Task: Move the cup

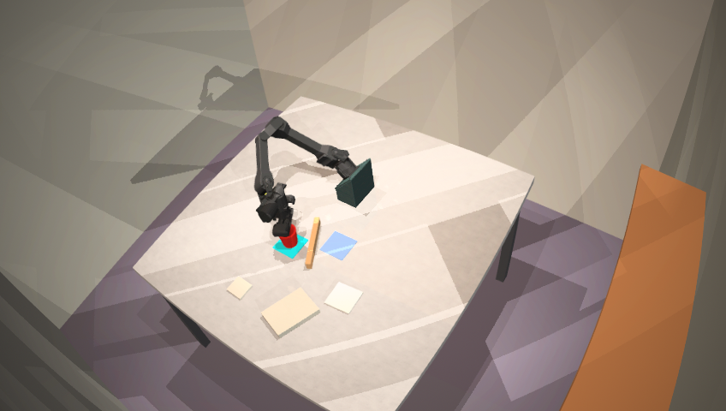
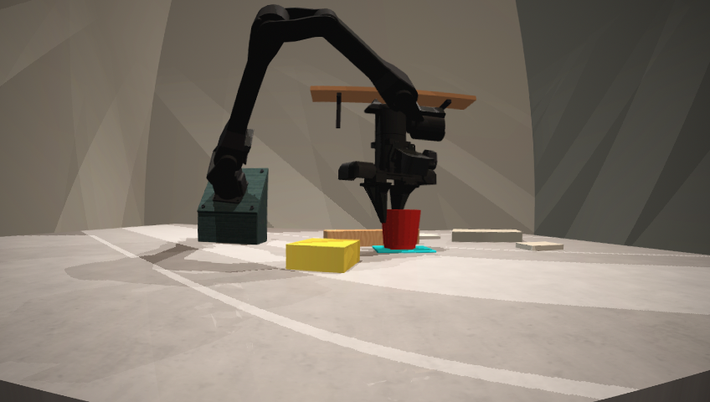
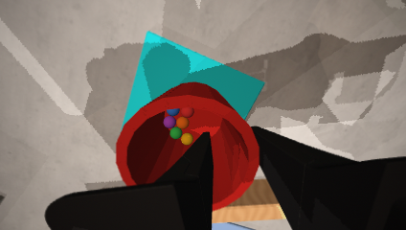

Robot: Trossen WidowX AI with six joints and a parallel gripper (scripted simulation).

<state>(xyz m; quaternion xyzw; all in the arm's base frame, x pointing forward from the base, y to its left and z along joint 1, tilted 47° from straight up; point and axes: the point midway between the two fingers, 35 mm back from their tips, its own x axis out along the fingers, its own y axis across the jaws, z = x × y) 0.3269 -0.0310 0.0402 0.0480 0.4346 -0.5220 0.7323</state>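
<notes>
Now: the red cup 2 cm ahead of my gripper tip, 1 cm to the left of it and 1 cm below it. From my gripper tip the other things lie so: cyan pad 3 cm ahead, 2 cm to the left, 6 cm below; then green marble 3 cm ahead, 3 cm to the left, 3 cm below; then wooden bar 3 cm behind, 10 cm to the left, 4 cm below.
</notes>
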